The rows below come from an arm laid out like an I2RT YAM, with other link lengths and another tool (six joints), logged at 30 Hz.
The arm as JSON. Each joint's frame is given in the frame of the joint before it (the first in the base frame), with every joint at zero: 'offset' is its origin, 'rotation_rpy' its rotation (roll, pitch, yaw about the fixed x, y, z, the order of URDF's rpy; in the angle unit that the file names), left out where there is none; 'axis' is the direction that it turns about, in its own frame. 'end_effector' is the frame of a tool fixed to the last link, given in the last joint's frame.
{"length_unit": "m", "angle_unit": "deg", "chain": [
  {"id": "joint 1", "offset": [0.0, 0.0, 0.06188], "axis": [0.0, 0.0, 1.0]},
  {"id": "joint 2", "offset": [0.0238, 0.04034, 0.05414], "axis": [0.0, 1.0, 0.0]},
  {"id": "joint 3", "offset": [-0.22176, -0.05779, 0.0], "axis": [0.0, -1.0, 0.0]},
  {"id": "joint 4", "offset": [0.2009, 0.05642, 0.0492], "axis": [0.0, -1.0, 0.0]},
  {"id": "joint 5", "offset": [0.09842, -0.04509, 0.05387], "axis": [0.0, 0.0, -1.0]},
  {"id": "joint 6", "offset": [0.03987, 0.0, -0.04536], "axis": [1.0, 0.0, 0.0]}
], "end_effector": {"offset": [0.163, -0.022, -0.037], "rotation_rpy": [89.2, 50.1, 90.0]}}
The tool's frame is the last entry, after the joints.
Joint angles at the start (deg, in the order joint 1, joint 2, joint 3, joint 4, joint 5, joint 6): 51.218, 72.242, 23.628, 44.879, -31.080, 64.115
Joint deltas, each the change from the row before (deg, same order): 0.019, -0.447, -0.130, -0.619, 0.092, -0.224; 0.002, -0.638, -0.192, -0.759, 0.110, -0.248; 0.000, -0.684, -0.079, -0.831, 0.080, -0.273; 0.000, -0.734, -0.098, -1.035, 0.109, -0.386; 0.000, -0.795, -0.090, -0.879, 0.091, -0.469; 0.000, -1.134, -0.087, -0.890, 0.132, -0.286; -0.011, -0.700, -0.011, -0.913, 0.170, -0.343; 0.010, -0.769, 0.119, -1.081, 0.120, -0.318; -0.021, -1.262, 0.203, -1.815, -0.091, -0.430; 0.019, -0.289, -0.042, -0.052, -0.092, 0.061; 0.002, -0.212, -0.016, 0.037, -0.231, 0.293; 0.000, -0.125, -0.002, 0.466, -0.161, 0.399; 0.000, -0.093, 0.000, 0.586, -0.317, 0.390; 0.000, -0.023, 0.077, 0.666, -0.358, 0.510; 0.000, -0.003, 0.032, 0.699, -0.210, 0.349; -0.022, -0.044, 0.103, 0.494, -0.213, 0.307
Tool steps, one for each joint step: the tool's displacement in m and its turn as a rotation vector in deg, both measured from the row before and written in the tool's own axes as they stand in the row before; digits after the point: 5 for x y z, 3 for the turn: -0.00002, -0.00114, -0.00095, 0.234, -0.132, -0.071; 0.00004, -0.00110, -0.00136, 0.235, -0.167, -0.090; 0.00022, -0.00034, -0.00123, 0.170, -0.121, -0.159; -0.00003, -0.00114, -0.00142, 0.309, -0.181, -0.185; 0.00022, -0.00009, -0.00141, 0.126, -0.116, -0.382; 0.00087, 0.00189, -0.00178, -0.160, -0.095, -0.367; -0.00020, -0.00011, -0.00119, 0.151, -0.214, -0.232; 0.00022, 0.00046, -0.00112, 0.142, -0.138, -0.224; 0.00119, 0.00047, -0.00207, 0.309, 0.013, -0.252; 0.00097, 0.00101, -0.00045, -0.143, 0.142, -0.037; 0.00143, 0.00116, -0.00035, -0.151, 0.265, 0.178; 0.00139, 0.00279, 0.00000, -0.464, 0.258, 0.102; 0.00196, 0.00303, 0.00003, -0.504, 0.430, 0.047; 0.00218, 0.00358, 0.00026, -0.562, 0.489, 0.119; 0.00153, 0.00331, 0.00028, -0.563, 0.344, -0.030; 0.00137, 0.00319, 0.00023, -0.488, 0.311, -0.025
